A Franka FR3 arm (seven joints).
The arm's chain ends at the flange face. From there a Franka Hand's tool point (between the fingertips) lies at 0.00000 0.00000 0.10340 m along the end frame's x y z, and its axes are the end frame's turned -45 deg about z.
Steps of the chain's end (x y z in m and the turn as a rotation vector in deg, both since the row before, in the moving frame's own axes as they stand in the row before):
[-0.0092 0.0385 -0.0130 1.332 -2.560 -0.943]
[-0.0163 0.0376 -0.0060 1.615 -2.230 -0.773]
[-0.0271 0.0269 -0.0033 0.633 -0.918 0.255]
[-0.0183 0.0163 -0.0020 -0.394 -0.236 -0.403]
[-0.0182 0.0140 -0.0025 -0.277 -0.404 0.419]
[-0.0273 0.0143 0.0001 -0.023 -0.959 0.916]
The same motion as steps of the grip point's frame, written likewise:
[-0.0353 0.0158 -0.0131 2.752 -0.868 -0.943]
[-0.0389 0.0102 -0.0061 2.719 -0.435 -0.773]
[-0.0385 -0.0021 -0.0033 1.097 -0.202 0.255]
[-0.0253 -0.0012 -0.0020 -0.112 -0.445 -0.403]
[-0.0236 -0.0031 -0.0025 0.090 -0.482 0.419]
[-0.0307 -0.0104 0.0001 0.662 -0.694 0.916]

